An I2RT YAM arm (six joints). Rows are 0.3 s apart.
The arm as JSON. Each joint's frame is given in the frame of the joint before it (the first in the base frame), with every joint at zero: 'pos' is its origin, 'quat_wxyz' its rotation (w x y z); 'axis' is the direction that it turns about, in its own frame. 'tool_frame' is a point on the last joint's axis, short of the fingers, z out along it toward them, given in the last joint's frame.
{
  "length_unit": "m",
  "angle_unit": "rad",
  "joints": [
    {
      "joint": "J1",
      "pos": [
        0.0,
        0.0,
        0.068
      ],
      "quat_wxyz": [
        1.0,
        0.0,
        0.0,
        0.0
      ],
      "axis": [
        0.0,
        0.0,
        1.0
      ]
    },
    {
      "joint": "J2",
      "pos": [
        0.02,
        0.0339,
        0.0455
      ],
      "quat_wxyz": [
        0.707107,
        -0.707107,
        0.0,
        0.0
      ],
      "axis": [
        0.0,
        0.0,
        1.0
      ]
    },
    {
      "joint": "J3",
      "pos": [
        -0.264,
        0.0,
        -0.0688
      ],
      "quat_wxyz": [
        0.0,
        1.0,
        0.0,
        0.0
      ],
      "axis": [
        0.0,
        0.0,
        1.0
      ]
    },
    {
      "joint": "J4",
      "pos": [
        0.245,
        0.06,
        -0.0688
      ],
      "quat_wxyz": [
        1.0,
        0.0,
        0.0,
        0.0
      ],
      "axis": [
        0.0,
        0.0,
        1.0
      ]
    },
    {
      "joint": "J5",
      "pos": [
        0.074,
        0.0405,
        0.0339
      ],
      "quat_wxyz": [
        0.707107,
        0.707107,
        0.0,
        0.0
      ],
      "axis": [
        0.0,
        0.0,
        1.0
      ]
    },
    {
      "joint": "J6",
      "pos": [
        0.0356,
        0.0,
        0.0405
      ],
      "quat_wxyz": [
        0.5,
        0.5,
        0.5,
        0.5
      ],
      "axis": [
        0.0,
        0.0,
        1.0
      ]
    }
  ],
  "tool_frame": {
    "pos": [
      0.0,
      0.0,
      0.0
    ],
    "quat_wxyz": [
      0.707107,
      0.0,
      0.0,
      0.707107
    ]
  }
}
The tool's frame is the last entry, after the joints.
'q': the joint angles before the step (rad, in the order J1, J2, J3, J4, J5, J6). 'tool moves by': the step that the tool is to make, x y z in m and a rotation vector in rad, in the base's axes. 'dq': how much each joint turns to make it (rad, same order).
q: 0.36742 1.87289 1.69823 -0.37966 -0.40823 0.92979
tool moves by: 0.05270 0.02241 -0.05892 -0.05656 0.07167 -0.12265
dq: 0.01252 0.24950 0.15130 0.02973 0.12713 0.05626
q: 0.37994 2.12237 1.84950 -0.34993 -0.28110 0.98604
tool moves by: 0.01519 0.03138 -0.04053 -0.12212 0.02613 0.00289
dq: 0.05148 0.15097 0.11337 -0.04649 0.10106 -0.05160
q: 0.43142 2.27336 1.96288 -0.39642 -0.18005 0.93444
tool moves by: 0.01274 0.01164 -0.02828 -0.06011 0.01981 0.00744
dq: 0.01190 0.10588 0.08581 -0.02849 0.03407 -0.03173
